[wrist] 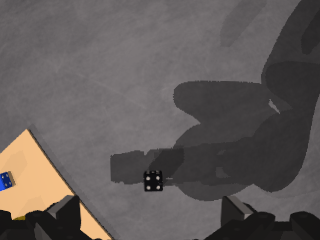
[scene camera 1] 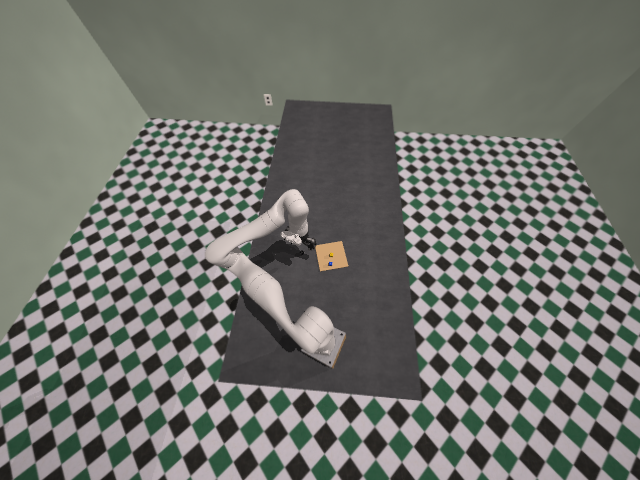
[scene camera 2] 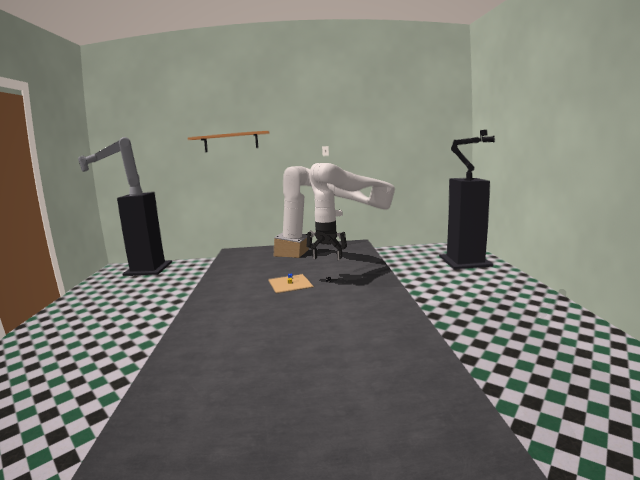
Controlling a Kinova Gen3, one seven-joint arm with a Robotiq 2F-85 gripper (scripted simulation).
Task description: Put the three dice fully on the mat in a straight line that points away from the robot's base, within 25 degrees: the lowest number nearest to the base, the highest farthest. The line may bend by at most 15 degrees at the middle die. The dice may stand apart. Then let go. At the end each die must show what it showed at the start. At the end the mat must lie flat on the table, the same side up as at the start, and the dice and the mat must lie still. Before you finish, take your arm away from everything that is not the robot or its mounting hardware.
Note:
The pictures show: the gripper and a tan mat.
The gripper also shows in the wrist view.

